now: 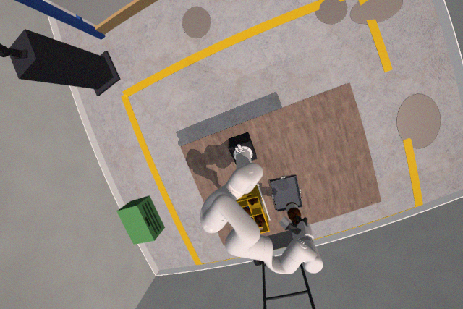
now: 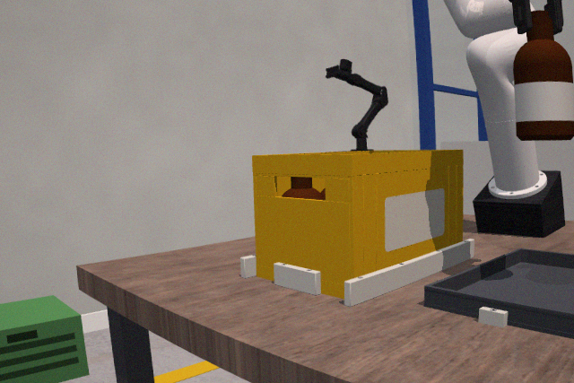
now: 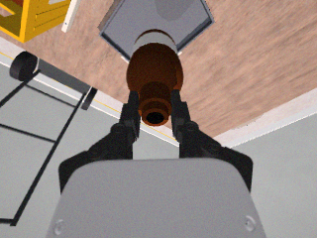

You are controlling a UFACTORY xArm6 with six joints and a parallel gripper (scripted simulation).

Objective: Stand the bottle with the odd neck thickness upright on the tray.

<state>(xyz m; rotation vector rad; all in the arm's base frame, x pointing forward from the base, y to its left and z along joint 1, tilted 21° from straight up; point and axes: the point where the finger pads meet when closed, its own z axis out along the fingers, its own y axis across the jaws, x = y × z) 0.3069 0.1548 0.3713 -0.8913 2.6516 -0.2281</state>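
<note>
My hand is 320 mm above the dark tray. Round my hand: yellow crate (30 mm behind, 270 mm to the right, 250 mm below).
</note>
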